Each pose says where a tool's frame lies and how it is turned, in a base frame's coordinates. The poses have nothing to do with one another.
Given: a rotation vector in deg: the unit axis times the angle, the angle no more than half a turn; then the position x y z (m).
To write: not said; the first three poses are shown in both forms.
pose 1, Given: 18.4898, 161.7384, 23.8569, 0.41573, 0.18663, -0.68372
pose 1, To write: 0.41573, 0.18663, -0.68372; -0.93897, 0.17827, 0.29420; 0.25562, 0.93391, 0.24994; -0.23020, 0.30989, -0.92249
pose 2, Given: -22.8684, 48.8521, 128.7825, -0.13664, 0.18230, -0.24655
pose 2, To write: -0.13664, 0.18230, -0.24655; -0.71453, -0.69849, -0.03949; 0.49656, -0.54611, 0.67468; -0.49282, 0.46247, 0.73706
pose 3, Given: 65.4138, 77.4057, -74.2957, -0.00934, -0.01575, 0.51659
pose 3, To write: -0.00934, -0.01575, 0.51659; -0.15401, 0.98798, 0.01328; 0.02722, 0.01768, -0.99947; -0.98769, -0.15357, -0.02962
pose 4, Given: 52.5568, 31.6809, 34.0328, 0.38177, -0.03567, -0.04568
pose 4, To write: 0.38177, -0.03567, -0.04568; 0.70988, -0.23279, 0.66474; 0.67968, 0.47389, -0.55988; -0.18468, 0.84926, 0.49463
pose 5, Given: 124.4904, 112.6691, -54.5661, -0.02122, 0.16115, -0.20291
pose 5, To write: -0.02122, 0.16115, -0.20291; -0.00467, 0.91778, -0.39706; 0.88057, -0.18439, -0.43657; -0.47389, -0.35168, -0.80731
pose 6, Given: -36.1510, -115.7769, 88.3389, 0.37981, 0.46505, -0.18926
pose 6, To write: 0.37981, 0.46505, -0.18926; -0.75812, 0.05305, -0.64995; 0.64089, 0.24474, -0.72757; 0.12047, -0.96814, -0.21954
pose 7, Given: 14.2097, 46.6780, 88.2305, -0.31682, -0.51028, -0.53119
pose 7, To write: -0.31682, -0.51028, -0.53119; -0.16419, -0.78203, 0.60122; 0.93703, 0.06680, 0.34279; -0.30824, 0.61965, 0.72182
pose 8, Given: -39.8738, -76.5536, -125.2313, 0.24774, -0.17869, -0.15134
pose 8, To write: 0.24774, -0.17869, -0.15134; -0.75427, 0.63389, 0.17107; -0.13676, -0.40652, 0.90335; 0.64216, 0.65797, 0.39332
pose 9, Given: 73.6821, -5.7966, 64.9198, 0.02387, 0.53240, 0.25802
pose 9, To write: 0.02387, 0.53240, 0.25802; 0.49709, -0.70346, 0.50798; 0.60234, -0.14164, -0.78557; 0.62457, 0.69648, 0.35332
